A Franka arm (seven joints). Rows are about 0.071 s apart.
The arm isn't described. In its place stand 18 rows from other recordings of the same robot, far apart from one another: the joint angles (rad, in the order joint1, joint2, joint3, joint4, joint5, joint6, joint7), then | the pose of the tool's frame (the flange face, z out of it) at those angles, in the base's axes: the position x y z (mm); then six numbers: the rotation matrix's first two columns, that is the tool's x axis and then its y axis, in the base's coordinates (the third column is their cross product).
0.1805 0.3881 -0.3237 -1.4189 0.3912 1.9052 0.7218 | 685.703 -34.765 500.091 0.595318 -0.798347 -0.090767 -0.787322 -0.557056 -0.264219
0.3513 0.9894 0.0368 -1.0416 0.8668 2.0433 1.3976 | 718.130 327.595 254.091 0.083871 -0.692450 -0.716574 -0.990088 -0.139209 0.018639
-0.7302 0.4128 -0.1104 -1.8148 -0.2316 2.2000 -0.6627 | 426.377 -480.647 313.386 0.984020 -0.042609 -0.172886 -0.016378 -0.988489 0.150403
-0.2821 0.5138 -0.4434 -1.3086 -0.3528 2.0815 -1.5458 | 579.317 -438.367 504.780 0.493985 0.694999 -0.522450 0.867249 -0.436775 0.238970
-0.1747 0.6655 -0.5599 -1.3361 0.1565 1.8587 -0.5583 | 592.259 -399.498 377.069 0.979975 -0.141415 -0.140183 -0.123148 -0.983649 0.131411
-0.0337 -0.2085 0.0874 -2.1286 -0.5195 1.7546 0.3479 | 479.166 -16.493 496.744 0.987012 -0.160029 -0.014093 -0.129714 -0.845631 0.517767
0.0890 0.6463 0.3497 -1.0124 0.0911 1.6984 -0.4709 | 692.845 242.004 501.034 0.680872 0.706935 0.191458 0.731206 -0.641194 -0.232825
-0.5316 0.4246 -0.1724 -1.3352 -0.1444 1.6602 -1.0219 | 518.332 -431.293 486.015 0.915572 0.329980 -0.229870 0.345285 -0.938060 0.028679
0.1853 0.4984 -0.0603 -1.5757 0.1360 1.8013 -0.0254 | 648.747 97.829 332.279 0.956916 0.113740 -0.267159 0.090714 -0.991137 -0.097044
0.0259 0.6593 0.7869 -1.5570 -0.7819 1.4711 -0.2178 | 537.934 341.509 318.160 0.349507 0.759314 -0.548896 0.933809 -0.330108 0.137945
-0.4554 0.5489 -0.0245 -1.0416 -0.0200 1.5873 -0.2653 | 629.756 -324.484 527.299 0.977790 -0.209267 -0.011559 -0.208833 -0.977466 0.030820
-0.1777 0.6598 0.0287 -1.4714 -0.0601 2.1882 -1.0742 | 713.094 -112.992 296.235 0.580058 0.814572 -0.002190 0.812888 -0.578682 0.065888
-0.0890 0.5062 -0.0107 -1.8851 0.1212 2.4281 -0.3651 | 636.350 -62.848 241.074 0.983045 0.173650 0.058895 0.177134 -0.982342 -0.060232
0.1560 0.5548 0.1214 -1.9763 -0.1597 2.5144 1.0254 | 587.722 167.128 184.690 0.804587 -0.593545 0.018554 -0.593835 -0.804222 0.024217
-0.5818 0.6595 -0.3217 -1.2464 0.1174 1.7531 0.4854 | 494.790 -521.280 380.470 0.198778 -0.977612 -0.069005 -0.969774 -0.206373 0.130188
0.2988 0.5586 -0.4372 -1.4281 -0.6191 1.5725 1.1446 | 659.876 -99.423 403.698 0.525159 -0.688764 0.499811 -0.774957 -0.144374 0.615303
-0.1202 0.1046 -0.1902 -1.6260 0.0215 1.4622 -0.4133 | 538.596 -165.390 533.492 0.964302 0.110654 -0.240579 0.086923 -0.990437 -0.107138
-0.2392 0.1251 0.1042 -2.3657 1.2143 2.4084 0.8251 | 497.996 -61.337 269.696 -0.228469 -0.695511 -0.681225 -0.909010 0.402932 -0.106517
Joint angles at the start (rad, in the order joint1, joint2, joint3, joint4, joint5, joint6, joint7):
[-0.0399, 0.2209, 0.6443, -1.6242, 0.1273, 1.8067, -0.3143]
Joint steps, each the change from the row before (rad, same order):
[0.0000, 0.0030, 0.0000, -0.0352, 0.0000, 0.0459, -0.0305]
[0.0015, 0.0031, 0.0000, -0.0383, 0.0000, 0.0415, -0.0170]
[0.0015, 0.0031, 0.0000, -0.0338, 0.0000, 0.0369, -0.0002]
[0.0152, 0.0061, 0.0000, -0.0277, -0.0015, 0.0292, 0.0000]
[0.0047, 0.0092, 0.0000, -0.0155, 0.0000, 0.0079, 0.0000]
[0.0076, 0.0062, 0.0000, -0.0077, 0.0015, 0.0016, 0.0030]
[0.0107, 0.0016, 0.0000, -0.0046, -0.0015, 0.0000, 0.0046]
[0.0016, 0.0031, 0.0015, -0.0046, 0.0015, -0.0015, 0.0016]
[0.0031, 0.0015, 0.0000, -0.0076, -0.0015, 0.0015, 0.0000]
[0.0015, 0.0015, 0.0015, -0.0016, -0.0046, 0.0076, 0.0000]
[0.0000, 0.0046, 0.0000, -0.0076, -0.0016, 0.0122, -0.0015]
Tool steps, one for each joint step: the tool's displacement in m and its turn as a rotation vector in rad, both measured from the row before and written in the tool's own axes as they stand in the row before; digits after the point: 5 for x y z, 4 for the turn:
[0.00009, 0.00307, 0.01413, -0.0023, 0.0083, -0.0255]
[-0.00128, 0.00187, 0.01624, 0.0001, 0.0007, -0.0131]
[-0.00159, 0.00142, 0.01446, 0.0001, 0.0006, 0.0031]
[0.00093, -0.00607, 0.01575, 0.0032, -0.0063, -0.0107]
[-0.00104, -0.00047, 0.01166, 0.0097, -0.0136, -0.0008]
[0.00032, -0.00305, 0.00760, 0.0086, -0.0107, -0.0016]
[0.00112, -0.00561, 0.00465, 0.0021, -0.0085, -0.0054]
[-0.00036, -0.00125, 0.00409, 0.0061, -0.0075, 0.0003]
[-0.00071, -0.00130, 0.00464, 0.0018, -0.0079, -0.0024]
[0.00093, -0.00081, 0.00112, -0.0045, 0.0028, -0.0042]
[-0.00014, 0.00143, 0.00464, 0.0004, 0.0011, -0.0004]

